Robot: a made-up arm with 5 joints.
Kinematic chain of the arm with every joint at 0, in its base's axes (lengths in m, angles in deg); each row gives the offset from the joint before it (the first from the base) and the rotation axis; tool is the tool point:
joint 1: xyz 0 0 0.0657 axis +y
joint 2: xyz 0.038 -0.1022 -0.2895 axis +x
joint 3: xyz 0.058 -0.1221 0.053 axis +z
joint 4: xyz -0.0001 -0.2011 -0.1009 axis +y
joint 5: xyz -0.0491 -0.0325 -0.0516 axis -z
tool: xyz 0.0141 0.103 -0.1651
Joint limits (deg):
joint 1: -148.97..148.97
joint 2: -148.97..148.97
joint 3: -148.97..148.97
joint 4: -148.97..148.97
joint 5: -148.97..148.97
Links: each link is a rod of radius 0.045 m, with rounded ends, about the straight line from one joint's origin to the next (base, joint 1, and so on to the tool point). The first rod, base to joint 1, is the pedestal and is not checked.
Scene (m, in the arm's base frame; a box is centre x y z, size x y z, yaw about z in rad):
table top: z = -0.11
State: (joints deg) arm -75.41 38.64 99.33 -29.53 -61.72
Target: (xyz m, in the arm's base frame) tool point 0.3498 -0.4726 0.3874
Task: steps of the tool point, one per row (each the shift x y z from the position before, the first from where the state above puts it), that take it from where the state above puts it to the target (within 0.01 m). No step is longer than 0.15 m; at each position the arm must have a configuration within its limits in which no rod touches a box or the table.
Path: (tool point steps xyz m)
1: 0.0199 -0.1045 0.0546
2: -0.0208 -0.1120 0.0580
3: -0.0623 -0.1074 0.0513
4: -0.0992 -0.0907 0.0353
5: -0.1260 -0.0638 0.0121

